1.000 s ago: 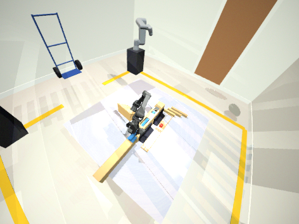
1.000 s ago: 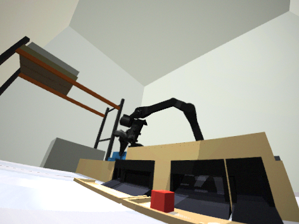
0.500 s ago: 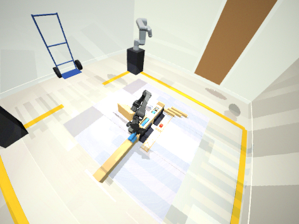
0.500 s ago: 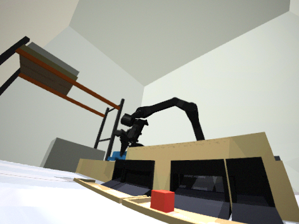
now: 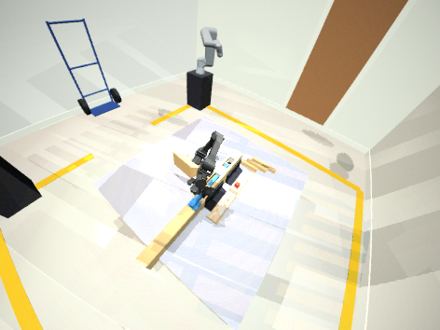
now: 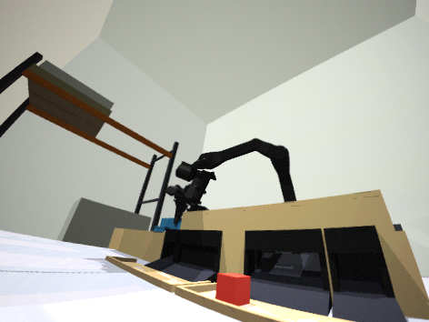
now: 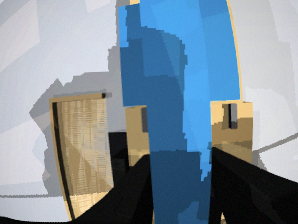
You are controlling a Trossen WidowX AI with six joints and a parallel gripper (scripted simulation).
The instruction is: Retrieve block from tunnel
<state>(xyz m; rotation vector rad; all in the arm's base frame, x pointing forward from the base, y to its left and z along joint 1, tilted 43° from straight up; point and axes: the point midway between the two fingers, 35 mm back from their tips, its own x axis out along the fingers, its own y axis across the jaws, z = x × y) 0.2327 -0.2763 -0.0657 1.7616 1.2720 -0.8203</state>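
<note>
The tan covered tunnel lies 2 cm ahead of my gripper tip, 4 cm to the left of it and 5 cm below it. Also, from my gripper tip: red cube 13 cm ahead, 31 cm to the left, 10 cm below.
</note>
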